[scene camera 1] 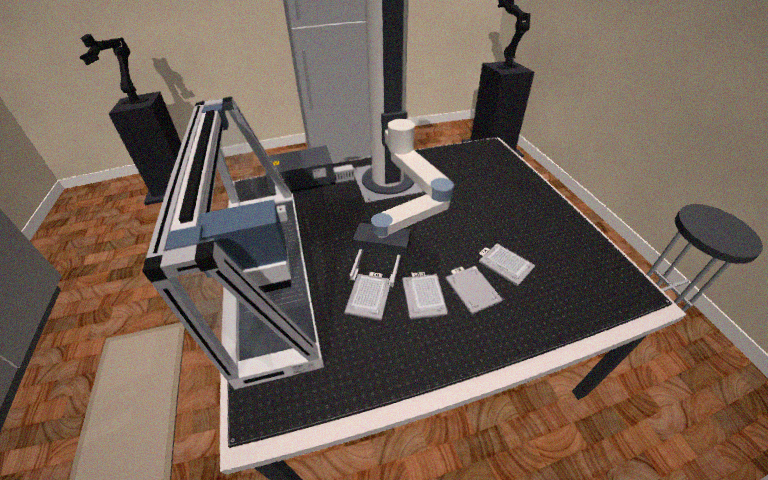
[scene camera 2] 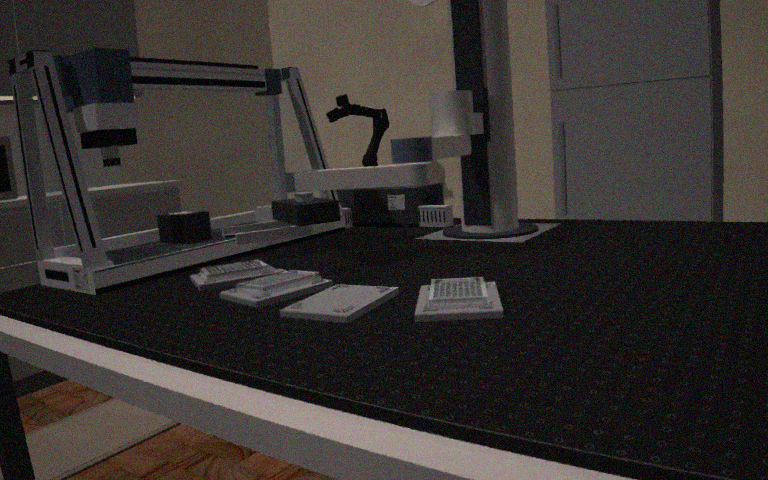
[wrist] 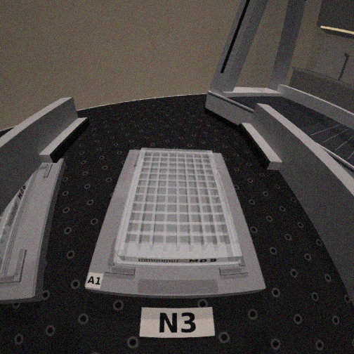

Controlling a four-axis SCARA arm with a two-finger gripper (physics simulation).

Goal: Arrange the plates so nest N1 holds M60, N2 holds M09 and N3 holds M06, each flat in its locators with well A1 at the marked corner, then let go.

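Frame: origin at the arm's base, x left, y ahead, z down, level; metres.
Where they show: gripper, fingertip midpoint: (scene camera 1: 371, 281) (scene camera 2: 228, 236); arm's base, link origin: (scene camera 1: 388, 181) (scene camera 2: 490, 235).
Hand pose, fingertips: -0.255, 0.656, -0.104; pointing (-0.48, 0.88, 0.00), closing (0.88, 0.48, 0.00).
Observation:
Things, the pixels of their top centre, and the offset from my fingertips, as dx, dy, dz. "spot": a spot on its surface instead.
- Plate M09, top centre: (scene camera 2: 233, 266) (scene camera 1: 368, 292) -0.009, -0.010, +0.065
- nest N3, top centre: (scene camera 2: 234, 271) (scene camera 1: 368, 294) -0.009, -0.010, +0.075
- Plate M06, top centre: (scene camera 2: 278, 276) (scene camera 1: 427, 290) +0.174, +0.044, +0.061
- neighbouring nest, top centre: (scene camera 2: 275, 284) (scene camera 1: 424, 294) +0.164, +0.043, +0.075
- empty nest, top centre: (scene camera 2: 341, 295) (scene camera 1: 473, 287) +0.333, +0.068, +0.075
- plate, top centre: (scene camera 2: 457, 287) (scene camera 1: 508, 260) +0.503, +0.001, +0.065
- farthest nest, surface spot: (scene camera 2: 495, 310) spot: +0.585, +0.049, +0.079
- blue carriage, surface spot: (scene camera 1: 243, 237) spot: -0.281, +0.122, -0.376
- dark box, surface spot: (scene camera 1: 305, 168) spot: -0.119, -0.691, -0.020
- small white rack, surface spot: (scene camera 1: 343, 169) spot: +0.053, -0.710, +0.031
Plate M09 (wrist: 177, 200) (scene camera 1: 369, 293) (scene camera 2: 235, 270) lies flat on nest N3 (wrist: 242, 282) (scene camera 1: 354, 311), whose A1 mark is at the near left corner in the wrist view. My gripper (wrist: 163, 109) (scene camera 1: 372, 280) is open and empty above N3, its fingers apart and clear of the plate's sides. Plate M06 (wrist: 11, 212) (scene camera 1: 425, 290) (scene camera 2: 283, 279) lies on the neighbouring nest (wrist: 37, 250) (scene camera 1: 427, 313). An empty nest (scene camera 1: 474, 288) (scene camera 2: 339, 302) comes after it. Another plate (scene camera 1: 508, 260) (scene camera 2: 457, 289) sits on the farthest nest (scene camera 2: 495, 310); its code is unreadable. The well A1 corners of the plates cannot be made out.
A gantry frame (scene camera 1: 175, 257) (scene camera 2: 283, 121) with a blue carriage (scene camera 1: 243, 237) (scene camera 2: 96, 76) stands left of the nests. The arm's column (scene camera 1: 376, 90) (scene camera 2: 499, 113) is behind them. A dark box (scene camera 1: 305, 168) and a small white rack (scene camera 1: 343, 169) stand at the table's back.

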